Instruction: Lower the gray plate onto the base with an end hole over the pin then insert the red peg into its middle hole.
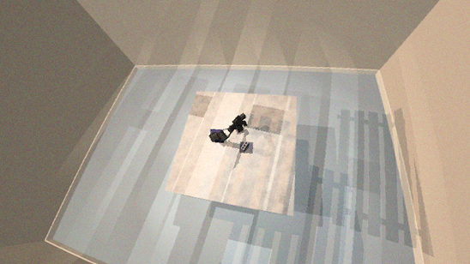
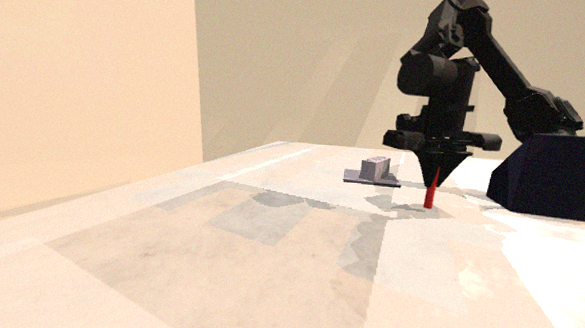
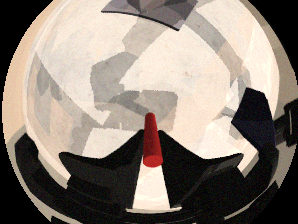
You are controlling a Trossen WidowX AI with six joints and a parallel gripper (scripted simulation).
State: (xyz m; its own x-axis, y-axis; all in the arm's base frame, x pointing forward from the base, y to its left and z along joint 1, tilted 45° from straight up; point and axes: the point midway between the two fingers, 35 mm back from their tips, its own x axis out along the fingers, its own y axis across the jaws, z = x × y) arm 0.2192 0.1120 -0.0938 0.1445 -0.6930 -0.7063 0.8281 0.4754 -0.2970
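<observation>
The gray plate is 110 mm ahead of my gripper tip and 170 mm to the right of it. From my gripper tip the other things lie so: square base 120 mm ahead, 160 mm to the right, 40 mm below; red peg right at my gripper tip.
</observation>
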